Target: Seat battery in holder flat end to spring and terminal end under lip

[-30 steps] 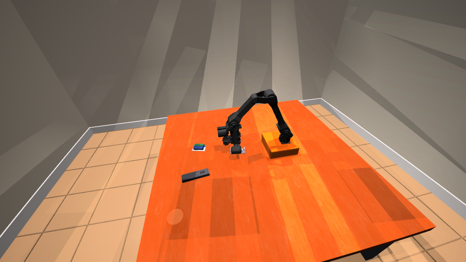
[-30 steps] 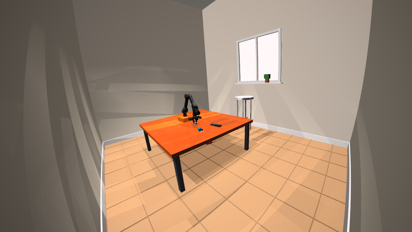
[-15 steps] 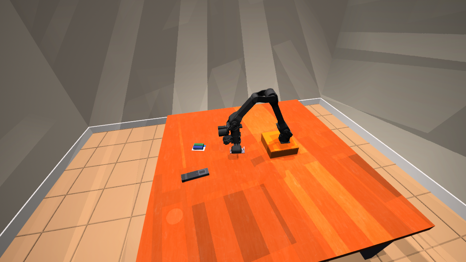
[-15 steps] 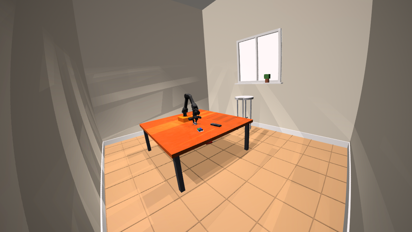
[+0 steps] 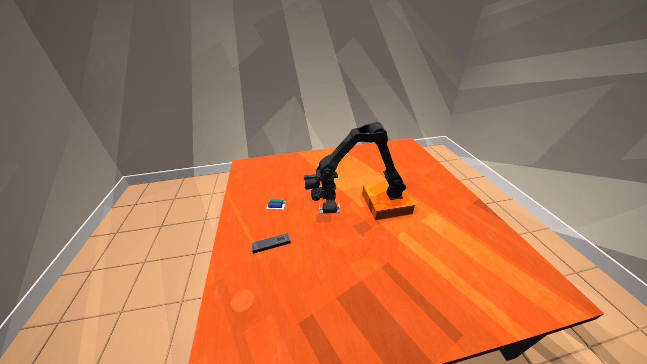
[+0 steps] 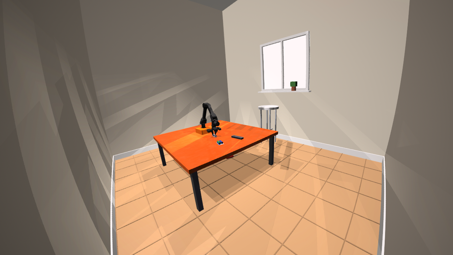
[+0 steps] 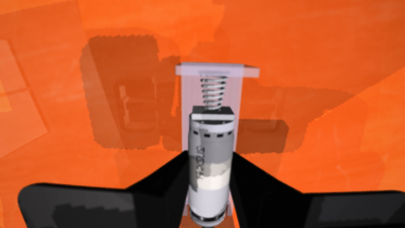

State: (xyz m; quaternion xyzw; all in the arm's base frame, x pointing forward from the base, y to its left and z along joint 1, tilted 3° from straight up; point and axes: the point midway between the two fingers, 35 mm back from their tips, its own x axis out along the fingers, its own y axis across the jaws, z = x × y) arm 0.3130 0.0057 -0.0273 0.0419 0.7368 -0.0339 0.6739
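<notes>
My gripper tip is now 10 mm below the white battery. Round my gripper tip: white card: 270 mm ahead, 80 mm to the right; black remote control: 280 mm ahead, 170 mm to the left, 10 mm above.
</notes>
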